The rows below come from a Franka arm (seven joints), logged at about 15 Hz.
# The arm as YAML. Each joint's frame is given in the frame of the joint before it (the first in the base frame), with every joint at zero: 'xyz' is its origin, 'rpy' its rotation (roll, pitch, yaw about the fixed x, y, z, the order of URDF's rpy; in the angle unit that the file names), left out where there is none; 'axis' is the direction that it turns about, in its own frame. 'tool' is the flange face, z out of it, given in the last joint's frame.
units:
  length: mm
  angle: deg
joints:
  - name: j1
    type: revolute
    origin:
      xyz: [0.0, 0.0, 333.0]
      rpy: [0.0, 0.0, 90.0]
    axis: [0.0, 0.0, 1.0]
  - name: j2
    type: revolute
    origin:
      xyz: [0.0, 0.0, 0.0]
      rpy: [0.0, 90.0, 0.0]
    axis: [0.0, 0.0, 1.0]
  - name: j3
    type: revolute
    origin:
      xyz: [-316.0, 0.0, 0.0]
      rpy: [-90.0, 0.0, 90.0]
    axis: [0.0, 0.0, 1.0]
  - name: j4
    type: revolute
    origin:
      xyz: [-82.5, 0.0, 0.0]
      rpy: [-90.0, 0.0, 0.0]
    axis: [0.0, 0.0, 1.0]
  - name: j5
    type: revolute
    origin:
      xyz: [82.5, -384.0, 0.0]
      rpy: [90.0, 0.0, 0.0]
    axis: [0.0, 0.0, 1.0]
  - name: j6
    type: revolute
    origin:
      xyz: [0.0, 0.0, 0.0]
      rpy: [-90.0, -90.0, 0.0]
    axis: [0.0, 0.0, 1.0]
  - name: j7
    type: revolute
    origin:
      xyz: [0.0, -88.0, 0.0]
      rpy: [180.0, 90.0, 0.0]
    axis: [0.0, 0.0, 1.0]
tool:
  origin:
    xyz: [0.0, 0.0, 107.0]
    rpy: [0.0, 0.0, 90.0]
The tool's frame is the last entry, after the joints.
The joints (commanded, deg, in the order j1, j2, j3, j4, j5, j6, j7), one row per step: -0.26 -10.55 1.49 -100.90 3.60 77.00 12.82; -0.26 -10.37 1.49 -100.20 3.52 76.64 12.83; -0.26 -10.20 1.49 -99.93 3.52 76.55 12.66; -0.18 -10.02 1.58 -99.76 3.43 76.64 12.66; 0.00 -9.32 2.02 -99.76 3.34 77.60 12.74; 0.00 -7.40 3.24 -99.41 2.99 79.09 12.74; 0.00 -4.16 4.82 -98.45 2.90 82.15 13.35; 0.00 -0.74 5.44 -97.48 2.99 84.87 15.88; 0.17 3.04 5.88 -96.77 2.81 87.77 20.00
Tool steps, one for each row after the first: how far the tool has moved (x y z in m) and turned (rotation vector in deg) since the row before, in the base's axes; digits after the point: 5 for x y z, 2 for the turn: 0.00063 -0.00014 0.00357 -0.07 -0.16 0.01; 0.00084 0.00001 0.00061 0.04 -0.02 0.17; 0.00116 0.00127 -0.00008 -0.10 -0.08 0.16; 0.00530 0.00525 -0.00479 -0.15 -0.26 0.48; 0.01213 0.01036 -0.01195 -0.45 0.07 1.14; 0.02119 0.01465 -0.01746 -0.11 -0.76 0.85; 0.02096 0.00641 -0.02036 -0.16 -0.17 -1.99; 0.02117 0.00592 -0.02685 -0.70 0.30 -3.54
